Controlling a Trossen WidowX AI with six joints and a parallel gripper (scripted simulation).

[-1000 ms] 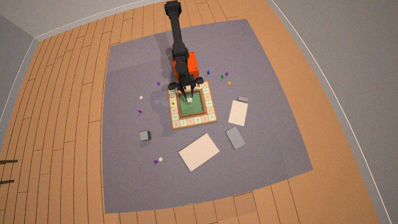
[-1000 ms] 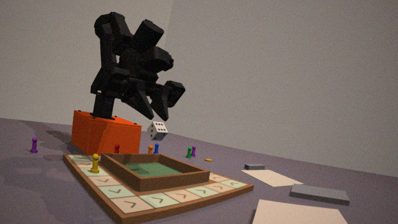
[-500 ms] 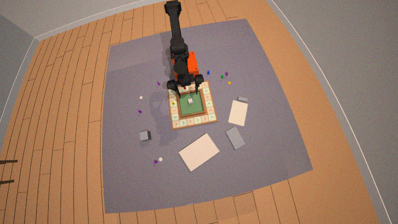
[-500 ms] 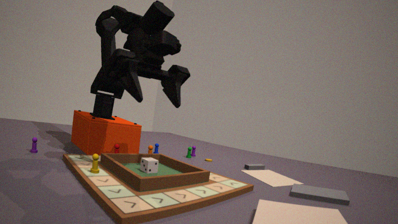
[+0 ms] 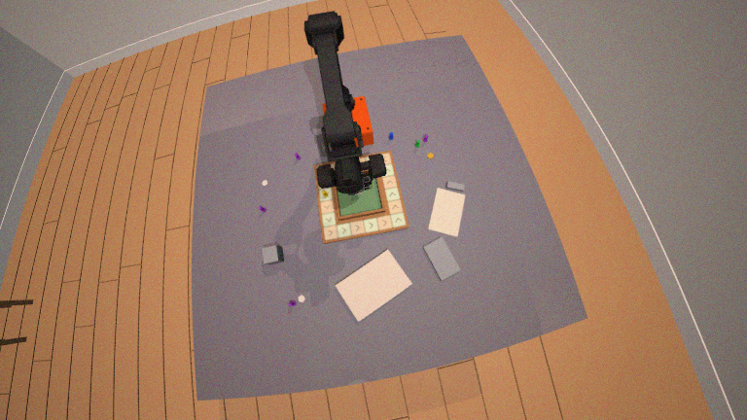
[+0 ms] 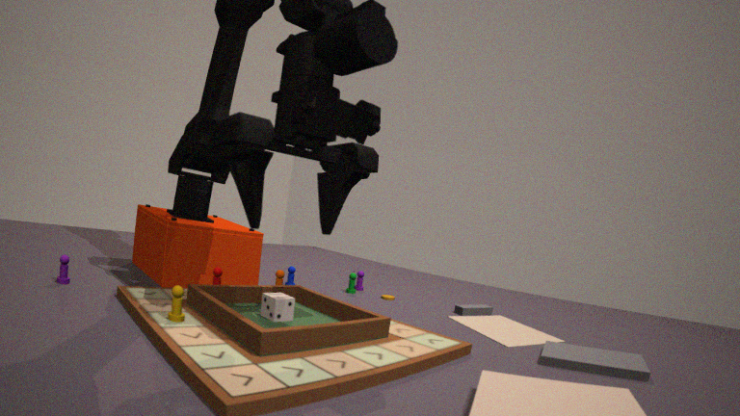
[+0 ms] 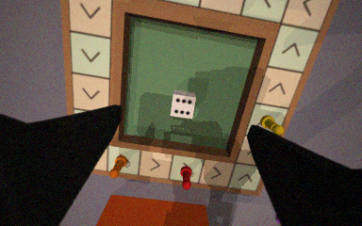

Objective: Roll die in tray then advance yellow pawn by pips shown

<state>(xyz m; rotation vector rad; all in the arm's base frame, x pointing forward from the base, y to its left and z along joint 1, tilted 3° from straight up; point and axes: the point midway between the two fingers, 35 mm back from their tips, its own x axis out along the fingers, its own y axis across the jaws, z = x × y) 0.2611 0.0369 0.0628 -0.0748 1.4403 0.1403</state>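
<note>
The yellow pawn is 10 mm behind my gripper tip, 110 mm to the right of it and 80 mm below it. Round my gripper tip: white die (10 mm behind, 80 mm below); then red pawn (110 mm behind, 40 mm to the right, 80 mm below); then tray (100 mm below).
</note>
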